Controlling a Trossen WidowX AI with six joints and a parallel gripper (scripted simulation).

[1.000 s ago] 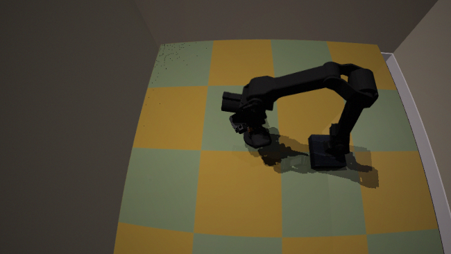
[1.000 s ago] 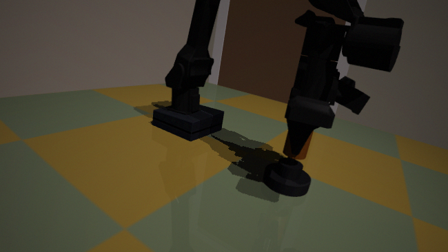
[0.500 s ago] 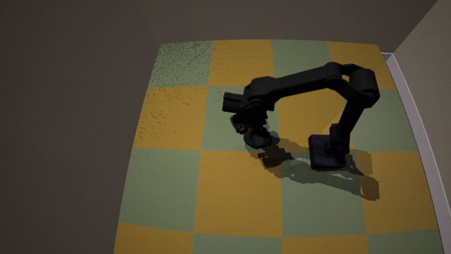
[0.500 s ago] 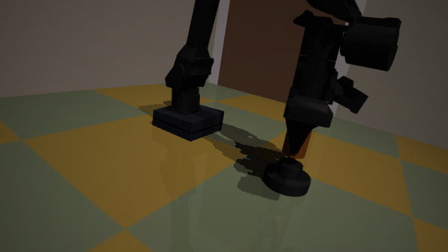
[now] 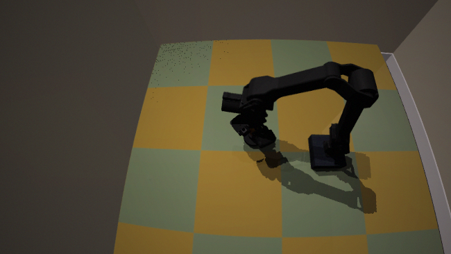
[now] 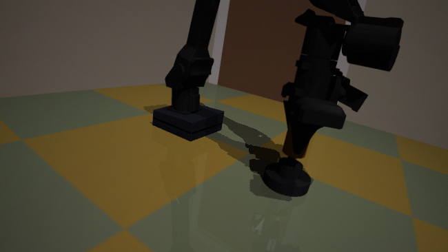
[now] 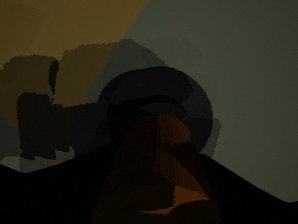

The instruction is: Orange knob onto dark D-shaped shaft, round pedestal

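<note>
Now: gripper tip 20 mm below the orange knob. From my gripper tip the other things lie so: dark round pedestal: 40 mm below.
</note>
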